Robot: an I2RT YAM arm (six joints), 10 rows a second.
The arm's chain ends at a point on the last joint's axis. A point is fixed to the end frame.
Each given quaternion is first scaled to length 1.
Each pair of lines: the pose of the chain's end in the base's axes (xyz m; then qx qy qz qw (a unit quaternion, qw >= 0)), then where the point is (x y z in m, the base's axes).
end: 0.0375 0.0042 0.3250 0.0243 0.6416 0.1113 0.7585
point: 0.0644 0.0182 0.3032
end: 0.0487 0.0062 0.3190 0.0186 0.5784 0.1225 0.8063
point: 0.0786 0.0208 0.3020
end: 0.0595 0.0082 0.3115 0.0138 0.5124 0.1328 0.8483
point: 0.0915 0.0234 0.2996
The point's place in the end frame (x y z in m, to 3 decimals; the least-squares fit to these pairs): 0.028 0.006 0.024
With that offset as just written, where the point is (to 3 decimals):
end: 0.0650 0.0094 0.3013 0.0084 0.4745 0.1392 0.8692
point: 0.098 0.025 0.292
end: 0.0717 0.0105 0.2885 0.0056 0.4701 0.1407 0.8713
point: 0.104 0.026 0.280
